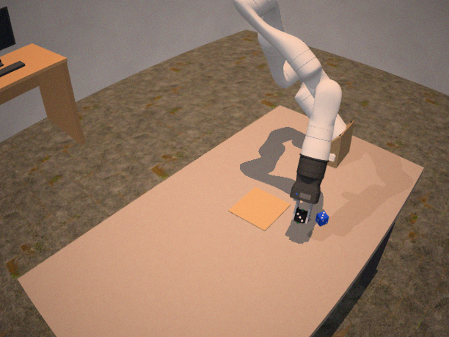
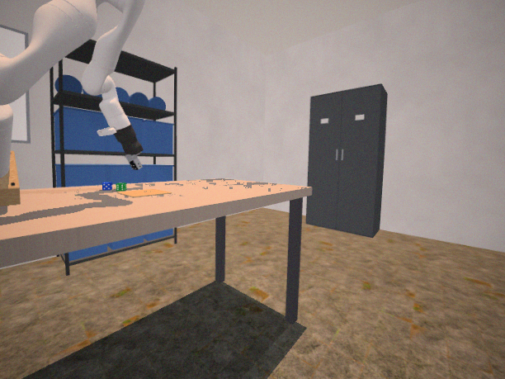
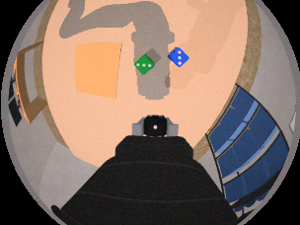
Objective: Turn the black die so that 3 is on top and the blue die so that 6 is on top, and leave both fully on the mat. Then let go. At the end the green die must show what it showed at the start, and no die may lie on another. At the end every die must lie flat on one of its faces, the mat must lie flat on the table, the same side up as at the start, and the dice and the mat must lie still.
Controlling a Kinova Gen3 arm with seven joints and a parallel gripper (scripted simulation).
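The green die is 7 cm behind my hand, 4 cm to the right of it and 9 cm below it. The rest, counted from my hand: blue die (10 cm behind, 2 cm to the left, 9 cm below); black die (right at my hand); orange mat (4 cm behind, 17 cm to the right, 10 cm below).
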